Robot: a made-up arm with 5 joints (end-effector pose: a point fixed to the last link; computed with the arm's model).
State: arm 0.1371 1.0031 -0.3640 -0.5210 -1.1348
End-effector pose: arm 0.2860 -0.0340 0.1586 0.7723 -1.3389 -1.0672
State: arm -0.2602 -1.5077 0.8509 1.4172 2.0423
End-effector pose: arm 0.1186 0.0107 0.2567 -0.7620 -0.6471 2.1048
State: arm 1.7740 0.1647 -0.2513 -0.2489 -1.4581
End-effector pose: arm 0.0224 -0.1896 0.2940 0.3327 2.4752 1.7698
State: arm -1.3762 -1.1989 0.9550 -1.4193 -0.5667
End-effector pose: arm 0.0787 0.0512 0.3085 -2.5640 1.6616 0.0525
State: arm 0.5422 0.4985 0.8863 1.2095 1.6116
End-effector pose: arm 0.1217 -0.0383 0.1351 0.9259 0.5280 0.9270
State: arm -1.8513 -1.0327 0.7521 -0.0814 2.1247
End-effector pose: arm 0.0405 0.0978 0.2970 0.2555 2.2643 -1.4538
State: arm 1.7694 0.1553 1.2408 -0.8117 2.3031
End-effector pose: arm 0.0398 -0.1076 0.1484 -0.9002 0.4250 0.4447
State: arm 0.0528 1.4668 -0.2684 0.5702 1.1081
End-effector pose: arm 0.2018 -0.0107 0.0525 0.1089 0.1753 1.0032
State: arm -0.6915 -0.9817 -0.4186 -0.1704 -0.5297
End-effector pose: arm 0.0552 -0.0127 0.3936 1.8633 -2.5292 0.0000
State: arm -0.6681 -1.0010 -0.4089 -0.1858 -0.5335
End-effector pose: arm 0.0525 -0.0143 0.3927 -1.8239 2.5273 0.0017
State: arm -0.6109 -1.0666 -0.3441 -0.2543 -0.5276
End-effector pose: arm 0.0464 -0.0173 0.3888 -1.7045 2.5261 0.0025
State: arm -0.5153 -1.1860 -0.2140 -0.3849 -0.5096
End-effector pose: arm 0.0364 -0.0202 0.3805 -1.4971 2.5158 -0.0068
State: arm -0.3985 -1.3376 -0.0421 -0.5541 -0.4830
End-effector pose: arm 0.0250 -0.0206 0.3682 -1.2465 2.4840 -0.0339
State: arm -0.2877 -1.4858 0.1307 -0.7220 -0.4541
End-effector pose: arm 0.0160 -0.0182 0.3545 -1.0154 2.4339 -0.0732
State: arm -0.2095 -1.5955 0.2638 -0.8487 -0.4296
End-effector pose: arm 0.0113 -0.0150 0.3434 -0.8548 2.3870 -0.1069
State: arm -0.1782 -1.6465 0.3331 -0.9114 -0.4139
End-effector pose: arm 0.0105 -0.0134 0.3380 -0.7847 2.3648 -0.1198
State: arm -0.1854 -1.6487 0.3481 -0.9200 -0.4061
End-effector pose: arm 0.0119 -0.0135 0.3376 -0.7852 2.3686 -0.1129
